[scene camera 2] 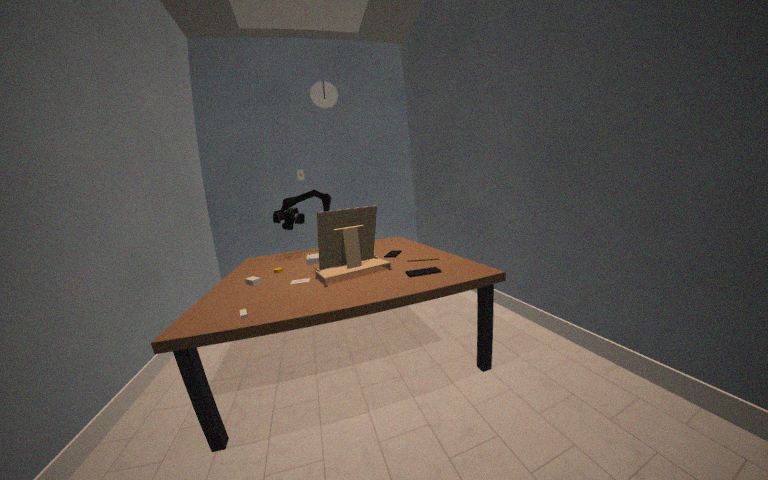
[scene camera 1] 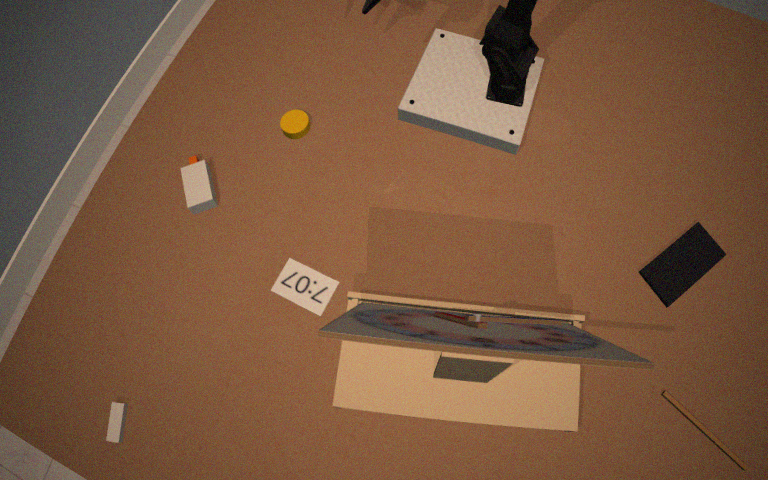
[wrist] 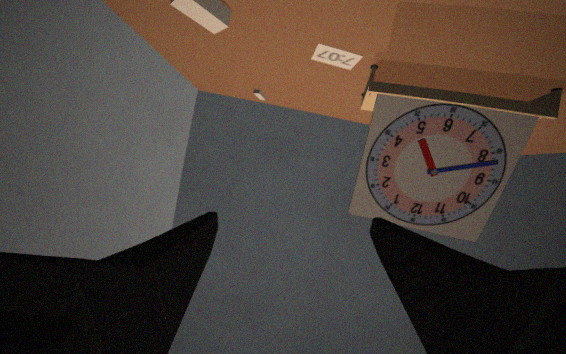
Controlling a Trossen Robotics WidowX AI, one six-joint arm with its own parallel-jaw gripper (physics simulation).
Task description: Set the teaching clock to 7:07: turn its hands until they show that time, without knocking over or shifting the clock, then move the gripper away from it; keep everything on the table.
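Note:
The teaching clock stands upright on its wooden stand, its dial upside down in the wrist view. There the short red hand points close to the 5 and the long blue hand points between the 8 and the 9. The card reading 7:07 lies flat beside the stand. My gripper is open and empty, raised above the table on the dial side and apart from the clock. In scene camera 1 part of a finger shows at the top edge.
A yellow disc, a white box with an orange part and a small white block lie on the card's side. A black slab, a thin stick and a black bar lie on the other side. The arm's base plate faces the dial.

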